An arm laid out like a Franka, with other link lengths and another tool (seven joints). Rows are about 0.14 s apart.
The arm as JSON. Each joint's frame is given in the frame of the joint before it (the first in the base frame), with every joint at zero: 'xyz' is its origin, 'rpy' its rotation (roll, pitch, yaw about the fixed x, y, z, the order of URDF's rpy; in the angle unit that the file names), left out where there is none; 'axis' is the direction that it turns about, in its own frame. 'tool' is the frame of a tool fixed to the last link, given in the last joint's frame.
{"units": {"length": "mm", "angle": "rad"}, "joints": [
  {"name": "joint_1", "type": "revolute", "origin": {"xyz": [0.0, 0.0, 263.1]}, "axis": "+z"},
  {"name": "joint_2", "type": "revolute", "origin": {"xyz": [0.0, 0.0, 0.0], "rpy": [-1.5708, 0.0, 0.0]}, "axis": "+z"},
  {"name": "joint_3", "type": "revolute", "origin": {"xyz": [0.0, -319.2, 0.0], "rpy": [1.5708, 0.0, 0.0]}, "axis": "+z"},
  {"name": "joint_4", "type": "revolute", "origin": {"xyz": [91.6, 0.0, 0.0], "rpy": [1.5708, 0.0, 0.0]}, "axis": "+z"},
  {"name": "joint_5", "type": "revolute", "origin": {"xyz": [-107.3, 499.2, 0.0], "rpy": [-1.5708, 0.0, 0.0]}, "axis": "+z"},
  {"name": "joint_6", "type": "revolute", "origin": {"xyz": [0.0, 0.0, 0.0], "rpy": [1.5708, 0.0, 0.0]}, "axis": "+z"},
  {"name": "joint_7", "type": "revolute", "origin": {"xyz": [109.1, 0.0, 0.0], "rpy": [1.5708, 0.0, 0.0]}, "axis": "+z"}
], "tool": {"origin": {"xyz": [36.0, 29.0, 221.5], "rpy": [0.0, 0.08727, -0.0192]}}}
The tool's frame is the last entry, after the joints.
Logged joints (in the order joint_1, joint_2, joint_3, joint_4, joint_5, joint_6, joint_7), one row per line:
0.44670, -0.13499, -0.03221, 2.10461, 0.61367, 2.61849, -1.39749
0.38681, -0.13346, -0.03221, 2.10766, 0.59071, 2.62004, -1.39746
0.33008, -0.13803, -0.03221, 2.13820, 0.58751, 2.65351, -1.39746
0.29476, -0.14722, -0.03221, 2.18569, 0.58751, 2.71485, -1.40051
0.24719, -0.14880, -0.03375, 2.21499, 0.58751, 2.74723, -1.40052
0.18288, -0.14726, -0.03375, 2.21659, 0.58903, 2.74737, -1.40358
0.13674, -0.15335, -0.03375, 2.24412, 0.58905, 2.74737, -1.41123
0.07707, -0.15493, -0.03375, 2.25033, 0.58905, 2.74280, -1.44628
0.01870, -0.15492, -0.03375, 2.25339, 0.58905, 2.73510, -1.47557
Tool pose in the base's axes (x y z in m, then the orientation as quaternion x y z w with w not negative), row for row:
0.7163, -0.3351, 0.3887, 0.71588, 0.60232, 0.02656, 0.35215
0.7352, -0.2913, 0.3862, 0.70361, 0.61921, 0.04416, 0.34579
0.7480, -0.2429, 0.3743, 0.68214, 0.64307, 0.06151, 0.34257
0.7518, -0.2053, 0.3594, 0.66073, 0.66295, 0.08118, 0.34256
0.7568, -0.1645, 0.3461, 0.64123, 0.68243, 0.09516, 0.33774
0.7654, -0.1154, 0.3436, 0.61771, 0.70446, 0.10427, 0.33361
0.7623, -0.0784, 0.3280, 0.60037, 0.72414, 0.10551, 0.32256
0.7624, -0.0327, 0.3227, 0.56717, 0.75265, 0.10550, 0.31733
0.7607, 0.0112, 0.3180, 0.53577, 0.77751, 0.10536, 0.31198
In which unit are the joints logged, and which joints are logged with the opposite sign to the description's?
The joints are logged in radians. Opposite sign: joint_1, joint_4, joint_5.
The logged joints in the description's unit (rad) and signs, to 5 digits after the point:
-0.44670, -0.13499, -0.03221, -2.10461, -0.61367, 2.61849, -1.39749
-0.38681, -0.13346, -0.03221, -2.10766, -0.59071, 2.62004, -1.39746
-0.33008, -0.13803, -0.03221, -2.13820, -0.58751, 2.65351, -1.39746
-0.29476, -0.14722, -0.03221, -2.18569, -0.58751, 2.71485, -1.40051
-0.24719, -0.14880, -0.03375, -2.21499, -0.58751, 2.74723, -1.40052
-0.18288, -0.14726, -0.03375, -2.21659, -0.58903, 2.74737, -1.40358
-0.13674, -0.15335, -0.03375, -2.24412, -0.58905, 2.74737, -1.41123
-0.07707, -0.15493, -0.03375, -2.25033, -0.58905, 2.74280, -1.44628
-0.01870, -0.15492, -0.03375, -2.25339, -0.58905, 2.73510, -1.47557

